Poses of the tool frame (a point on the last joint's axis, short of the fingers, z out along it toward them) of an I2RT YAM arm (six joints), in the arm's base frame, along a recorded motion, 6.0 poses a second.
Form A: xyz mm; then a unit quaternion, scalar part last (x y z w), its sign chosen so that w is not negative.
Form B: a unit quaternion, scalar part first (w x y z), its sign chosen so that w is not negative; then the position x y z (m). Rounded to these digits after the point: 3 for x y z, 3 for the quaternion.
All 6 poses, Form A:
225, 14, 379, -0.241, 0.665, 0.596, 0.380
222, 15, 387, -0.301, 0.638, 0.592, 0.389
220, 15, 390, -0.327, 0.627, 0.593, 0.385
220, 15, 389, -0.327, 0.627, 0.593, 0.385
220, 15, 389, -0.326, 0.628, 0.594, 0.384
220, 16, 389, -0.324, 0.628, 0.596, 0.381
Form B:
0.380, -0.241, 0.665, 0.596, 0.225, 0.014, 0.379
0.389, -0.301, 0.638, 0.592, 0.222, 0.015, 0.387
0.385, -0.327, 0.627, 0.593, 0.220, 0.015, 0.390
0.385, -0.327, 0.627, 0.593, 0.220, 0.015, 0.389
0.384, -0.326, 0.628, 0.594, 0.220, 0.015, 0.389
0.381, -0.324, 0.628, 0.596, 0.220, 0.016, 0.389

